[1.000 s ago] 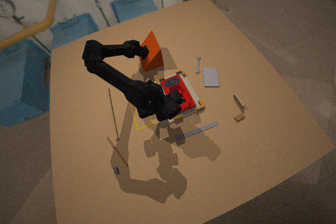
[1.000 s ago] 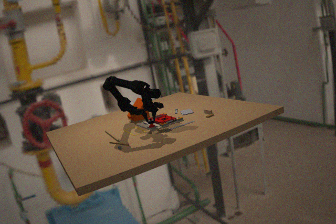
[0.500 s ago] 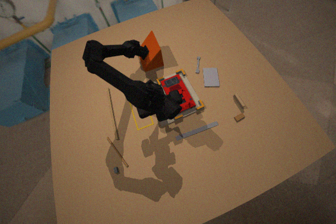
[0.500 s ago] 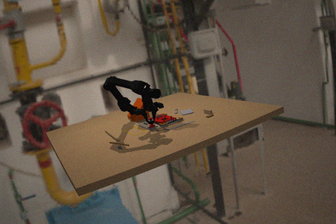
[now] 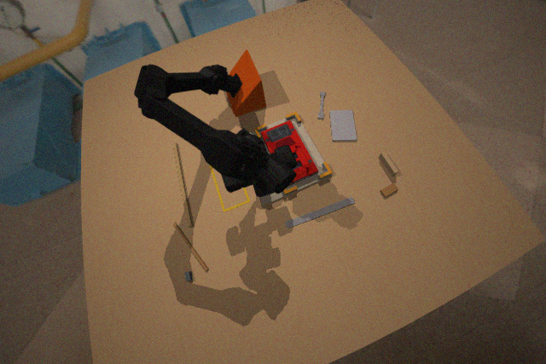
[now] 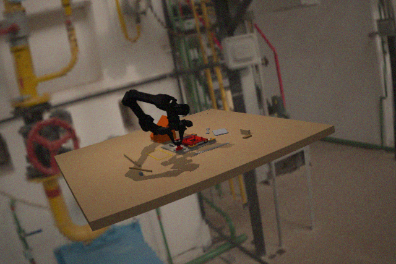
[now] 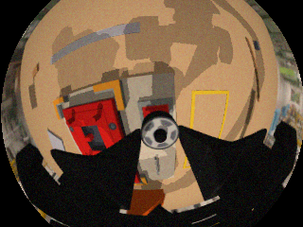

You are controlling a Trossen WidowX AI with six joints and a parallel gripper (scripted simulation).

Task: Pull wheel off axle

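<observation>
The upright axle is 1 cm below my gripper tip. The rest, counted from my gripper tip: grey bar (15 cm ahead, 11 cm to the left, 5 cm below); then silver wheel (right at my gripper tip); then grey plate (7 cm behind, 32 cm to the left, 4 cm below).
</observation>
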